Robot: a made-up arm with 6 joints. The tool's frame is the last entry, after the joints.
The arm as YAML. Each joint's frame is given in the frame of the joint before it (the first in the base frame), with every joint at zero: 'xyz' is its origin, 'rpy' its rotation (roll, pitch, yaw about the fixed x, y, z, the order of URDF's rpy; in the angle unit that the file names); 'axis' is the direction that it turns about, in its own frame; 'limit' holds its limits. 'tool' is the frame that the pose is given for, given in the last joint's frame.
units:
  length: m
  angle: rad
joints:
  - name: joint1
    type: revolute
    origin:
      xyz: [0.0, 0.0, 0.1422]
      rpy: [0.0, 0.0, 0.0]
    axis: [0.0, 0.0, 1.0]
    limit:
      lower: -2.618
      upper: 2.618
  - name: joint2
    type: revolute
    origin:
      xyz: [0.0, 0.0, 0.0]
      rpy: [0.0, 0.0, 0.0]
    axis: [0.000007, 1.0, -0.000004]
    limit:
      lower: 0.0
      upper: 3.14
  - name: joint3
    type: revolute
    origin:
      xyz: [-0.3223, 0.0, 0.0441]
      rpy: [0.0, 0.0, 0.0]
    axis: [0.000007, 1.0, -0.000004]
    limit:
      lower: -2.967
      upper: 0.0
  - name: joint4
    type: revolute
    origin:
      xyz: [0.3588, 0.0, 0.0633]
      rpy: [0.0, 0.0, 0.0]
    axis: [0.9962, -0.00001, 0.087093]
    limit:
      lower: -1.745
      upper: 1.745
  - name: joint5
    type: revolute
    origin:
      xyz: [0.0, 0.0, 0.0]
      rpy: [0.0, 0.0, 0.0]
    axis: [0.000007, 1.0, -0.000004]
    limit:
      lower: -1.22
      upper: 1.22
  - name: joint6
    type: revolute
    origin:
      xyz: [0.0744, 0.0, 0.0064]
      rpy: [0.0, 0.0, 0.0]
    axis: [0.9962, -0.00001, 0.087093]
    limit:
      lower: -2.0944
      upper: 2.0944
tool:
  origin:
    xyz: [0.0, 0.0, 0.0]
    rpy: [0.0, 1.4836, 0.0]
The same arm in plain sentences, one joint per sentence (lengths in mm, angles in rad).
The arm has six revolute joints in a row. What follows holds with every joint at zero, and every direction is one of the base frame's. Joint 1 lies 142.2 mm along +z from the base frame's origin and rotates about +z, from -2.618 to 2.618 rad. Joint 2 lies at the same point as joint 1 and rotates about +y, from 0 to 3.14 rad. Joint 3 lies 322.3 mm along -x and 44.1 mm along +z from joint 2 and rotates about +y, from -2.967 to 0 rad. Joint 4 lies 358.8 mm along +x and 63.3 mm along +z from joint 3 and rotates about the direction (0.9962, 0, 0.0871), from -1.745 to 1.745 rad. Joint 5 lies at the same point as joint 4 and rotates about +y, from -1.22 to 1.22 rad. Joint 6 lies 74.4 mm along +x and 6.4 mm along +z from joint 5 and rotates about the direction (0.9962, 0, 0.0871), from -2.0944 to 2.0944 rad. The tool frame, which is the frame that the pose is given for, lies at the same point as joint 6; its axes are the base frame's turned by roll 0, pitch 1.4836 and yaw 0 rad (as in URDF: about the fixed x, then y, then z).
